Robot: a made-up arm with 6 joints.
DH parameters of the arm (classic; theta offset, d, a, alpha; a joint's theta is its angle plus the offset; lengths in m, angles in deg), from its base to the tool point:
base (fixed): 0 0 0 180
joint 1: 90 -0.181 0.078 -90
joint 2: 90 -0.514 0.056 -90
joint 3: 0 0.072 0.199 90
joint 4: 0 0.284 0.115 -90
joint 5: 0 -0.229 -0.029 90
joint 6: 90 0.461 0.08 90
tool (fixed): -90 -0.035 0 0
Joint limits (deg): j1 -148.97..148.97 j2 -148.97..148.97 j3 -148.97..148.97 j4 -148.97..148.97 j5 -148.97..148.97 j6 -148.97..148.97
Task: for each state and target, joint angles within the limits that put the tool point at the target. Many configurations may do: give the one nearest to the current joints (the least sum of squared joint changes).
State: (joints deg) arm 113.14 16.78 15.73 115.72 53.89 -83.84
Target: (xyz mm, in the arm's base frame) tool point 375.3 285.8 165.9
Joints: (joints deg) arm 72.93 21.65 -4.31 119.33 28.96 -80.66
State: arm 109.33 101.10 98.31 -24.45 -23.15 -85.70
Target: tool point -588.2 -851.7 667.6
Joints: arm 148.97 56.63 110.73 -22.07 -13.73 -90.21
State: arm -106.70 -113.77 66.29 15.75 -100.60 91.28
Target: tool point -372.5 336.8 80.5
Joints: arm -132.91 -134.52 63.56 -7.14 -122.63 85.34
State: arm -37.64 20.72 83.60 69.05 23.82 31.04
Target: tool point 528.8 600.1 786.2
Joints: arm 0.85 40.80 62.93 74.05 10.13 25.17
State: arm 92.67 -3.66 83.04 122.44 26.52 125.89
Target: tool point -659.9 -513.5 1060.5
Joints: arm 112.85 -40.04 75.78 117.39 9.80 121.28
